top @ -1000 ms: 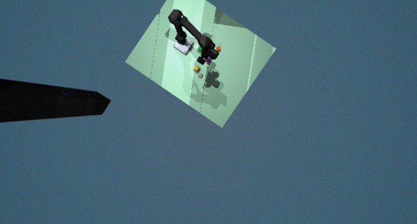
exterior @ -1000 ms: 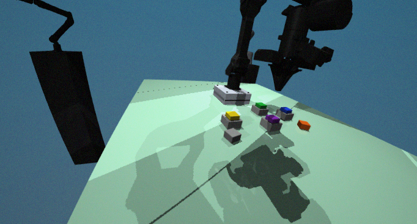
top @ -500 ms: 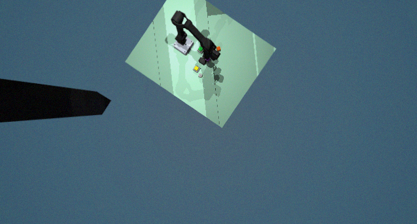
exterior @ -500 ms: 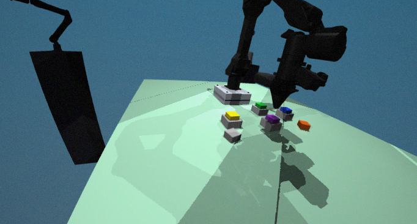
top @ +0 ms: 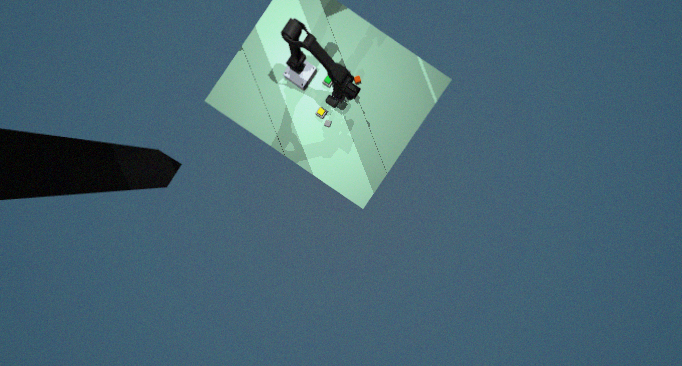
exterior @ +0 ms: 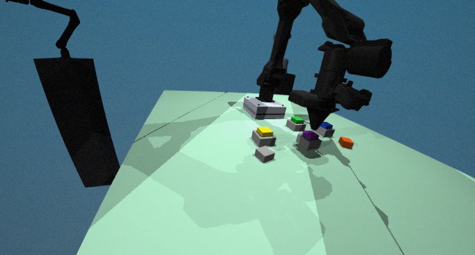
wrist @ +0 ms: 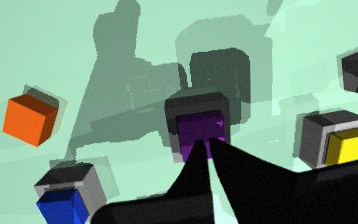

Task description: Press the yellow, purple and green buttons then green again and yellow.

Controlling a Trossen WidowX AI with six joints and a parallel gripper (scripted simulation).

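The purple button lies 2 cm below my gripper tip. Also, from my gripper tip: yellow button: 5 cm behind, 13 cm to the right, 2 cm below; then blue button: 5 cm behind, 13 cm to the left, 2 cm below; then green button: 11 cm behind, 4 cm to the left, 2 cm below.
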